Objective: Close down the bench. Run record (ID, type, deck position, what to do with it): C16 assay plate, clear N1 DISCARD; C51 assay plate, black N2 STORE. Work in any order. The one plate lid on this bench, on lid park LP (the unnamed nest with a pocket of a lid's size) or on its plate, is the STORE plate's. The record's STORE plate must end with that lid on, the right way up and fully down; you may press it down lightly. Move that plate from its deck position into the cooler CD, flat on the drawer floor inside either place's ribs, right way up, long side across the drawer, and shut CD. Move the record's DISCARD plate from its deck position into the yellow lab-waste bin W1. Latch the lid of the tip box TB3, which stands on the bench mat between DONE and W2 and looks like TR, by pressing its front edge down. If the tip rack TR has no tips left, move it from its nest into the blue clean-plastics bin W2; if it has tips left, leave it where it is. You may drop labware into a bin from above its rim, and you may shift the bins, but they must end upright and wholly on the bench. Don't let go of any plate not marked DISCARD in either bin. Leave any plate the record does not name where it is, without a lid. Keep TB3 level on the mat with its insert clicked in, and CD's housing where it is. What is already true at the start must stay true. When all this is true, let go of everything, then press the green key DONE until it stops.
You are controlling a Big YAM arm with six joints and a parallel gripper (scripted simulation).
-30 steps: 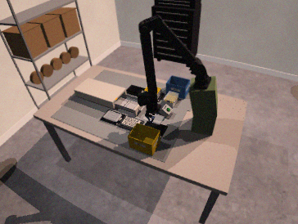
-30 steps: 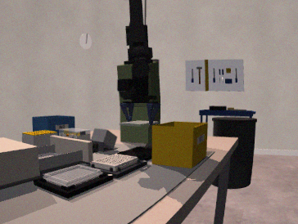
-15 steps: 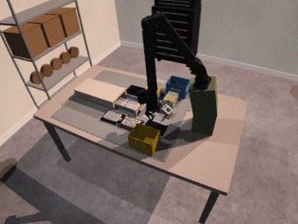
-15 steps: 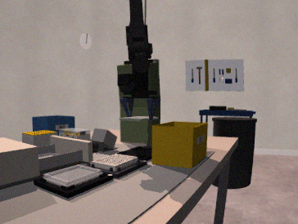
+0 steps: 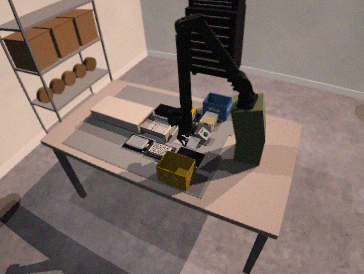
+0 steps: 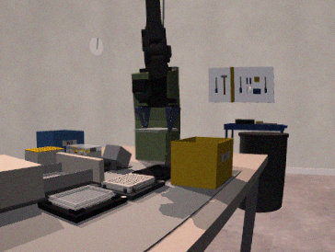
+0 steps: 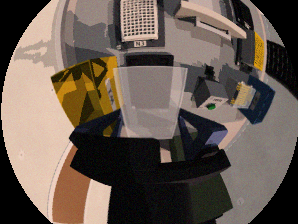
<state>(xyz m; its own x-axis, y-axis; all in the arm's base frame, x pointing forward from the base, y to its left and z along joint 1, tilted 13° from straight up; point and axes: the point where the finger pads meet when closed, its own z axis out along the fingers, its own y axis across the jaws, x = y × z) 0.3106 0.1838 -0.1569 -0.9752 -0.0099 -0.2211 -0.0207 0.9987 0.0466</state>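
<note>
Right now the black plate is 37 cm ahead of my hand, 34 cm to the right of it and 13 cm below it. The rest, counted from my hand: green key DONE: 18 cm to the right, 8 cm below, 4 cm behind; then clear plate lid: right at my hand; then yellow bin W1: 16 cm to the left, 11 cm below, 1 cm behind.
</note>
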